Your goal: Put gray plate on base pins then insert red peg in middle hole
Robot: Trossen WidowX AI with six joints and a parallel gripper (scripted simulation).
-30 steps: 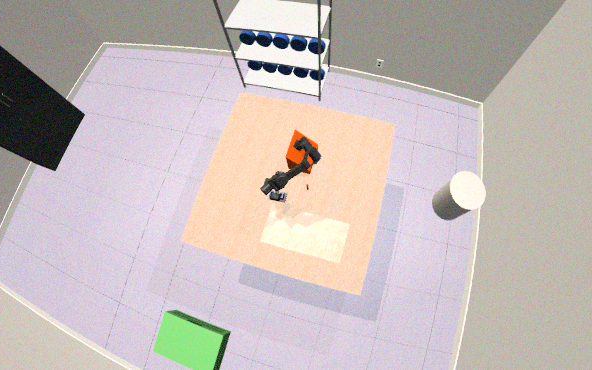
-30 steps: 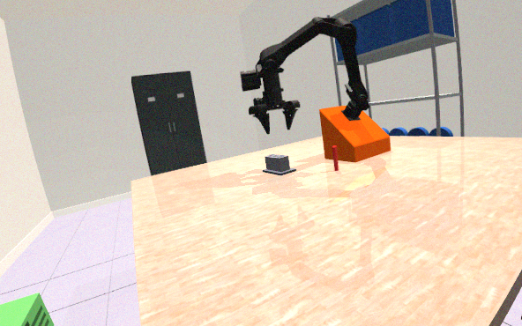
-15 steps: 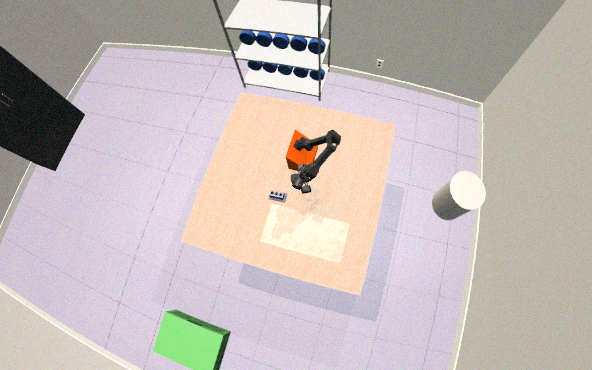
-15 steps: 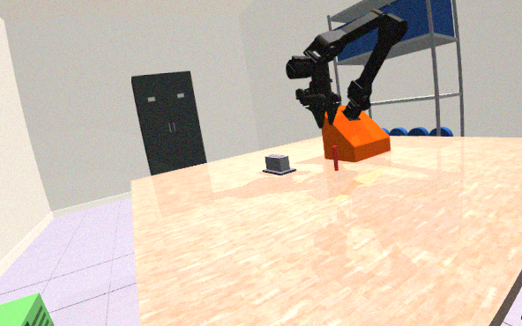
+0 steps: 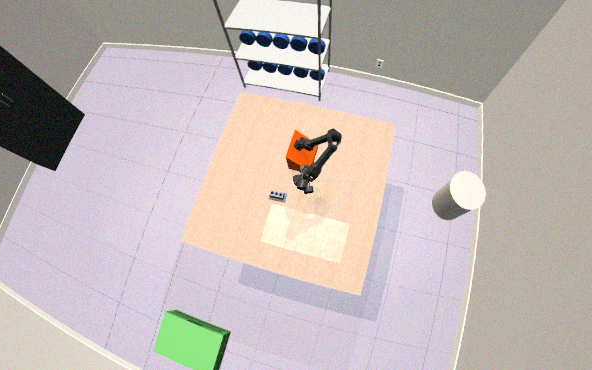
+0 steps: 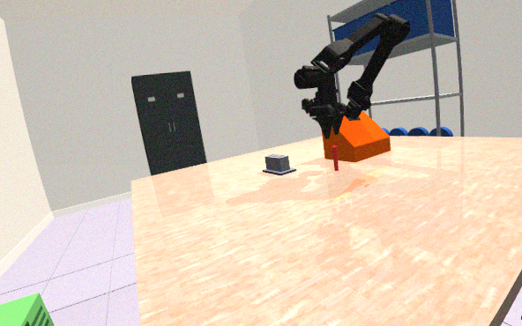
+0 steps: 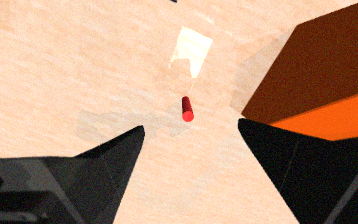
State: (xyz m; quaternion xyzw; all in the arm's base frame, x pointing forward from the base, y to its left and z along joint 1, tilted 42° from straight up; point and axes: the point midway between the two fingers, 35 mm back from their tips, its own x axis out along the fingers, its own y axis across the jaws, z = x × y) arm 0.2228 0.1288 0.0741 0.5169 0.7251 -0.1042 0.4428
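Right now the red peg is 7 cm below my gripper tip. Round my gripper tip: flat gray base: 17 cm to the right, 12 cm ahead, 10 cm below; gray plate: 17 cm to the right, 12 cm ahead, 7 cm below.
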